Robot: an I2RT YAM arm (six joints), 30 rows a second.
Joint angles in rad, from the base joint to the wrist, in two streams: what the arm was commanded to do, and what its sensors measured. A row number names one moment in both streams.
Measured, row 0:
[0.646, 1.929, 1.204, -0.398, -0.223, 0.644]
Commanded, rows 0 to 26:
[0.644, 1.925, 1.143, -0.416, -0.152, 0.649]
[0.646, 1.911, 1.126, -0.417, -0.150, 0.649]
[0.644, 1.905, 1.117, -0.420, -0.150, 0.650]
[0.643, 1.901, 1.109, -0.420, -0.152, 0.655]
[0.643, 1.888, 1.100, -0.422, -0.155, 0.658]
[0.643, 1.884, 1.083, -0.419, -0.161, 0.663]
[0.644, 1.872, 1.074, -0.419, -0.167, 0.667]
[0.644, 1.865, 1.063, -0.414, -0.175, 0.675]
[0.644, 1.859, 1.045, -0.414, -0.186, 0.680]
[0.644, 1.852, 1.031, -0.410, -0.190, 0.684]
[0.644, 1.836, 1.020, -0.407, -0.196, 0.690]
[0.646, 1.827, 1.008, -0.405, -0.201, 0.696]
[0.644, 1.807, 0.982, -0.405, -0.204, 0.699]
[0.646, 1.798, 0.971, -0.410, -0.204, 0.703]
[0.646, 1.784, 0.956, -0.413, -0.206, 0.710]
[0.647, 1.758, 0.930, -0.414, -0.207, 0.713]
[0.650, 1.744, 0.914, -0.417, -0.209, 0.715]
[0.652, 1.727, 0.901, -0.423, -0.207, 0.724]
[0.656, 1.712, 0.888, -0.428, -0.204, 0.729]
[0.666, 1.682, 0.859, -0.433, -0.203, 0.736]
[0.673, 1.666, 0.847, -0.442, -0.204, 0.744]
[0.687, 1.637, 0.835, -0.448, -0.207, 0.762]
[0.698, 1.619, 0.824, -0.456, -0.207, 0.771]
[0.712, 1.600, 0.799, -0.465, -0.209, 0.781]
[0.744, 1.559, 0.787, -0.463, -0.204, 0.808]
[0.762, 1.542, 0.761, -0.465, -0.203, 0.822]
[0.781, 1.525, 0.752, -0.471, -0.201, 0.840]
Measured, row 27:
[0.746, 1.580, 0.791, -0.368, -0.267, 0.793]
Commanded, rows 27 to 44:
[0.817, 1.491, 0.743, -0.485, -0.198, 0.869]
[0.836, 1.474, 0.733, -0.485, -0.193, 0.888]
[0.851, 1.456, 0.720, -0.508, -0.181, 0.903]
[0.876, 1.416, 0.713, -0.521, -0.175, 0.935]
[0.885, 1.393, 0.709, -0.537, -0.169, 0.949]
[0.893, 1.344, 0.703, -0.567, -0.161, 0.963]
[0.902, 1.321, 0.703, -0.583, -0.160, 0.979]
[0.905, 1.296, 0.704, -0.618, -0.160, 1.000]
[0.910, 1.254, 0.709, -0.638, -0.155, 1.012]
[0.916, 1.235, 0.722, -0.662, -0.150, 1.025]
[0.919, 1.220, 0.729, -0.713, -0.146, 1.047]
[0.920, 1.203, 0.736, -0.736, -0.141, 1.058]
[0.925, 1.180, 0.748, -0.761, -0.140, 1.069]
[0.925, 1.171, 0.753, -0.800, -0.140, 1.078]
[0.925, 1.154, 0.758, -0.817, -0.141, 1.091]
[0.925, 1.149, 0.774, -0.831, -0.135, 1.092]
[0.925, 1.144, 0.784, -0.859, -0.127, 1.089]
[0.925, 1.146, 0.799, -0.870, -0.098, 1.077]
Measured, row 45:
[0.930, 1.164, 0.767, -0.643, -0.208, 1.068]
